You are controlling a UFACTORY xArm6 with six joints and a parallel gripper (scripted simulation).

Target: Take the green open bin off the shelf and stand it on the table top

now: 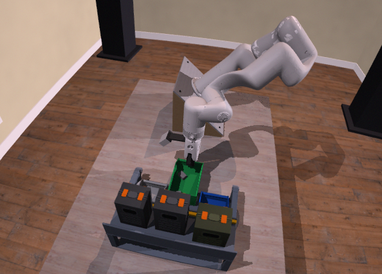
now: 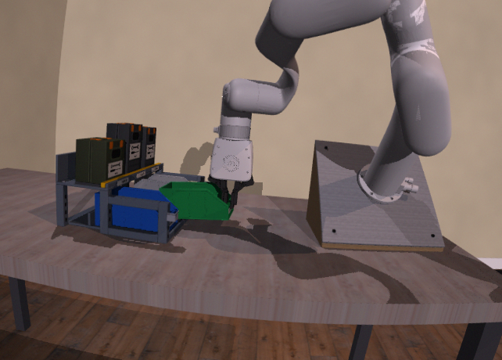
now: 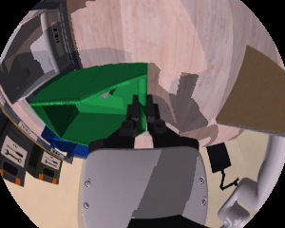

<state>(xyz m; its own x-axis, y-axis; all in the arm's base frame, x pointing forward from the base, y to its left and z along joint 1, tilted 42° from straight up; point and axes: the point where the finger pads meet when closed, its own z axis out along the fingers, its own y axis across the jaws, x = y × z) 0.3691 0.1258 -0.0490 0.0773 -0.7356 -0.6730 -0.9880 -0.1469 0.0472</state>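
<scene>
Now: the green open bin 8 cm ahead of my hand, 1 cm to the left of it and 1 cm below it. Also, from my hand: grey bin 21 cm ahead, 10 cm to the right, 2 cm below; then olive box 29 cm ahead, 14 cm to the left, 8 cm above; then blue bin 19 cm ahead, 13 cm to the left, 2 cm below.
</scene>
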